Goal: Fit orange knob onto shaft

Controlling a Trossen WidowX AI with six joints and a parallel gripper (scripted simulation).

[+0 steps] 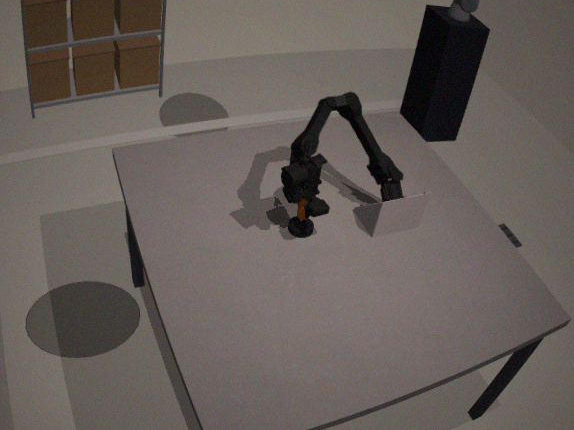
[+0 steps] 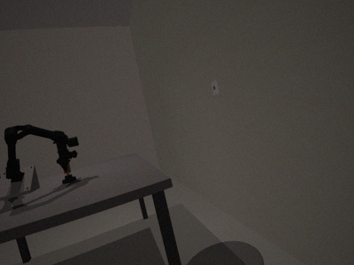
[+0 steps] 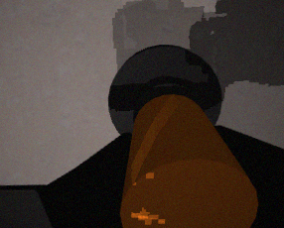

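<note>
My gripper tip is now 4 cm above the round black pedestal. The rest, counted from my gripper tip: orange knob: 3 cm above.
</note>
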